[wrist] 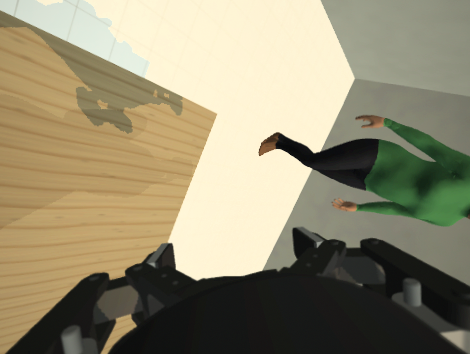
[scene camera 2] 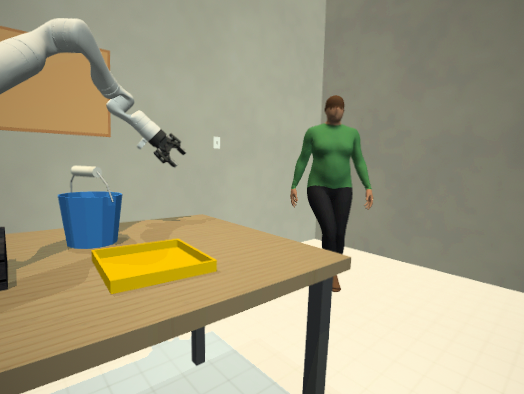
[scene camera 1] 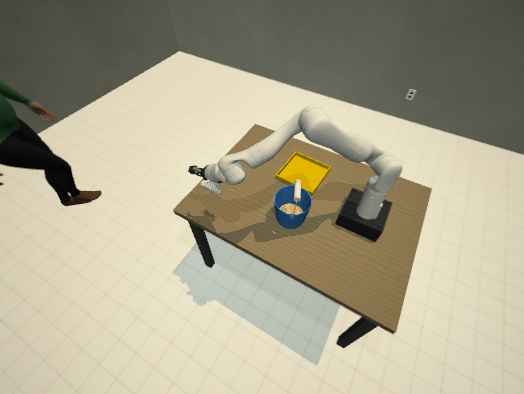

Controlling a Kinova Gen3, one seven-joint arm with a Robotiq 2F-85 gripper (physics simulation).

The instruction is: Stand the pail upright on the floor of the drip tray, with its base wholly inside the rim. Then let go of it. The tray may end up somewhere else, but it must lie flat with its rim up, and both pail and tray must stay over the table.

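Pixels of known places: gripper, between the fingertips: (wrist: 234, 248) (scene camera 2: 180, 160) (scene camera 1: 201, 175); arm's base, origin of its link: (scene camera 1: 366, 211).
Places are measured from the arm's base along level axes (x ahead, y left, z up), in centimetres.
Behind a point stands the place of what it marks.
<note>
The blue pail (scene camera 1: 291, 219) @(z 5.0, x 32.7, y 19.0 cm) (scene camera 2: 91, 220) @(z -0.4, x 31.6, y 1.5 cm) stands upright on the table, beside the tray. Its raised handle has a white grip (scene camera 1: 297, 191) @(z 14.9, x 33.2, y 10.4 cm) (scene camera 2: 85, 171) @(z 13.5, x 32.4, y 6.4 cm), and a pale tan surface shows inside the pail. The yellow drip tray (scene camera 1: 305, 169) @(z -8.6, x 34.8, y -26.5 cm) (scene camera 2: 165, 262) @(z -8.5, x 38.5, y -24.1 cm) lies flat with its rim up. In scene camera 2 the pail is behind the tray; any small gap between them is hard to judge. My gripper (scene camera 1: 192, 170) @(z 17.7, x 76.0, y 17.7 cm) (scene camera 2: 179, 158) @(z 17.7, x 76.0, y 17.7 cm) (wrist: 234, 248) @(z 17.7, x 76.0, y 17.7 cm) is open and empty, high up near the table's far end from my base, well away from pail and tray. Pail and tray do not show in the wrist view.
The wooden table (scene camera 1: 350, 280) @(z -8.9, x 1.2, y 32.5 cm) (scene camera 2: 260, 260) @(z -8.9, x 57.3, y -40.3 cm) (wrist: 125, 175) @(z -8.9, x 78.0, y 11.6 cm) carries my black base block (scene camera 1: 364, 220) @(z 0.4, x 0.4, y 5.6 cm) (scene camera 2: 3, 257) @(z -2.3, x 7.8, y -14.4 cm) on the other side of the pail from my gripper. A person in green (scene camera 1: 7, 115) (scene camera 2: 334, 160) (wrist: 415, 172) is beyond the table's end. My arm arches above the table.
</note>
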